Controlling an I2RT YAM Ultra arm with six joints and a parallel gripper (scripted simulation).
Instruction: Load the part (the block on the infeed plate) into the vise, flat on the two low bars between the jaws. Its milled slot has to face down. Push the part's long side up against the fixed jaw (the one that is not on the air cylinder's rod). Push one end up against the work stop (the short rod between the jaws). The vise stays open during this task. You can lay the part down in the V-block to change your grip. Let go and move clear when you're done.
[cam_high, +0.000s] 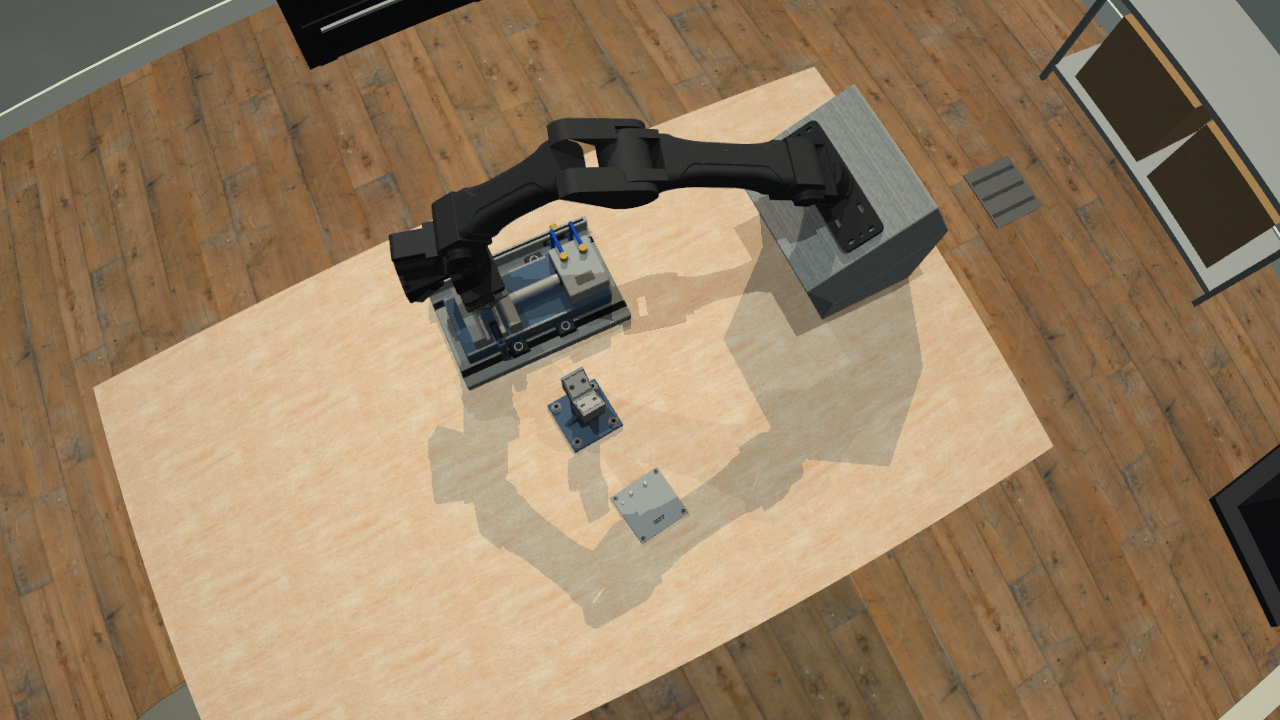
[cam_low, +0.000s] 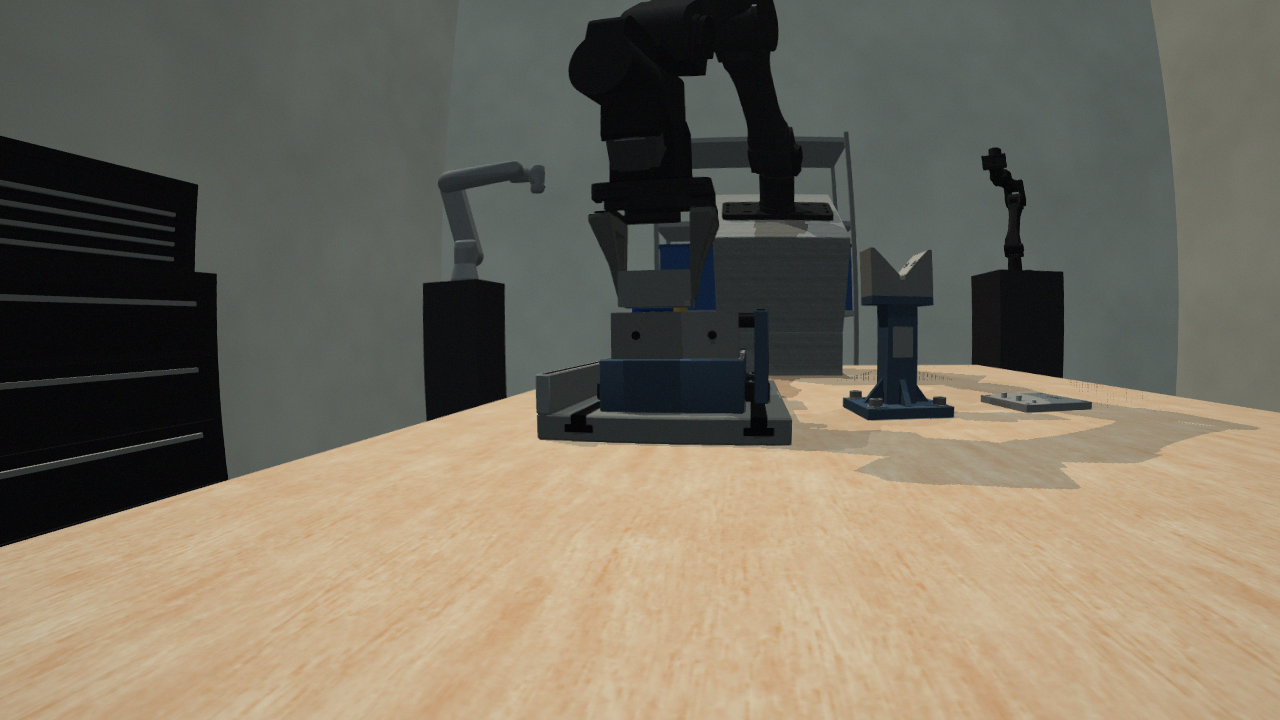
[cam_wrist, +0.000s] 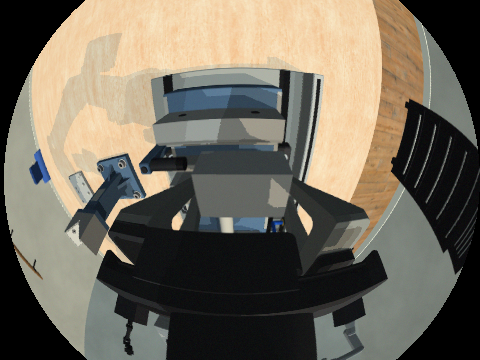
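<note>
Now: the part 10 mm below my hand. Also, from my hand: work stop rod: 70 mm to the left, 30 mm below; then fixed jaw: 30 mm ahead, 20 mm to the left, 40 mm below; then vise: 70 mm behind, 20 mm to the left, 80 mm below.
</note>
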